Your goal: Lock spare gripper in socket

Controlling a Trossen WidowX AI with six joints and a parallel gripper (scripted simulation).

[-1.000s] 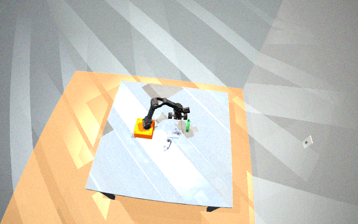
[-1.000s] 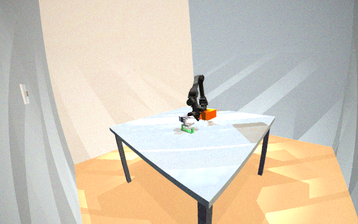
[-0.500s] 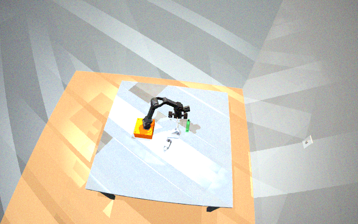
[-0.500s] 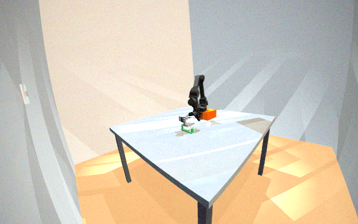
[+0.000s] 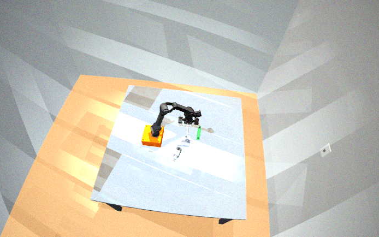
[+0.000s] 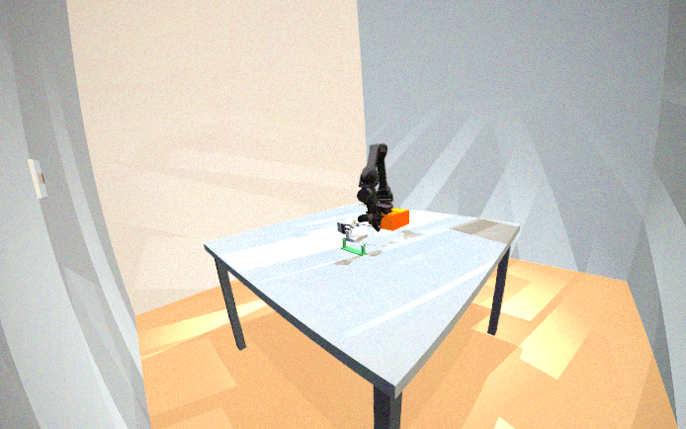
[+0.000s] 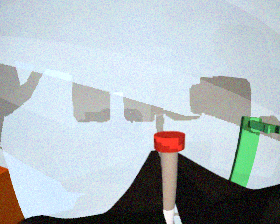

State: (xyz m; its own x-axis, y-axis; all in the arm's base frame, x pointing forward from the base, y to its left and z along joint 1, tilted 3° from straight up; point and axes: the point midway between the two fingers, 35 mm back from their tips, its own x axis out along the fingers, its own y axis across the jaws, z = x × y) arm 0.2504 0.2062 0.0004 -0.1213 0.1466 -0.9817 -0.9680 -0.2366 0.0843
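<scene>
My gripper tip is now 130 mm short of the green bracket, 40 mm above it and 30 mm to the left of it. From my gripper tip the other things lie so: spare gripper (310 mm to the right, 40 mm below, 10 mm behind); then mount (160 mm to the right, 30 mm ahead, 10 mm below).
</scene>
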